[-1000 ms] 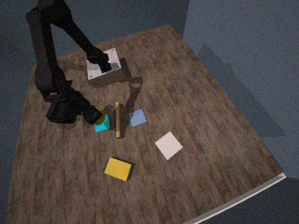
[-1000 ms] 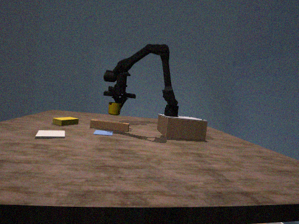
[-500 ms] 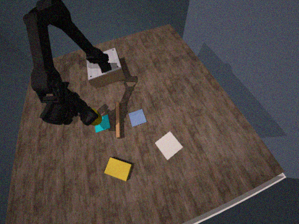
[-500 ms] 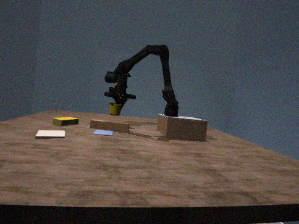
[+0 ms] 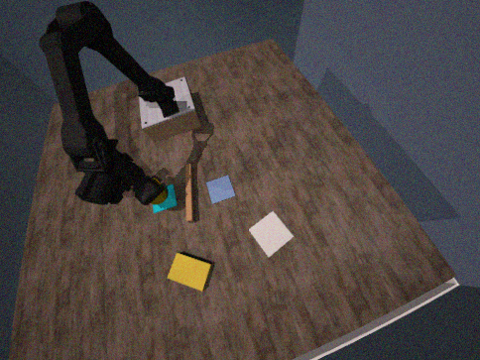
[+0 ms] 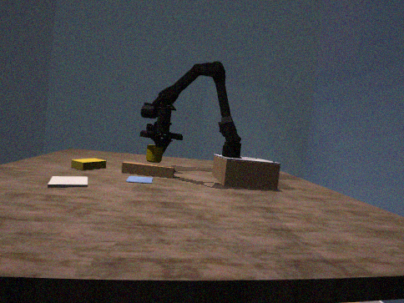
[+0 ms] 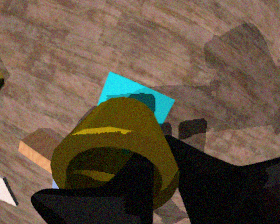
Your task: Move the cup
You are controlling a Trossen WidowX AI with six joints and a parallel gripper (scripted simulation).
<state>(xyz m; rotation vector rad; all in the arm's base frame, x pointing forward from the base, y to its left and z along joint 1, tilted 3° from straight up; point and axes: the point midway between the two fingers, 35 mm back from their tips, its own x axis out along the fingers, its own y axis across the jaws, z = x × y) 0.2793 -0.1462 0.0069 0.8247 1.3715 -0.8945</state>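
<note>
The cyan pad is 20 mm ahead of my gripper tip, 10 mm to the left of it and 80 mm below it. From my gripper tip the other things lie so: wooden bar 50 mm ahead, 110 mm to the left, 60 mm below; pale blue pad 70 mm ahead, 220 mm to the left, 80 mm below; yellow cup 20 mm ahead, 10 mm to the left.
</note>
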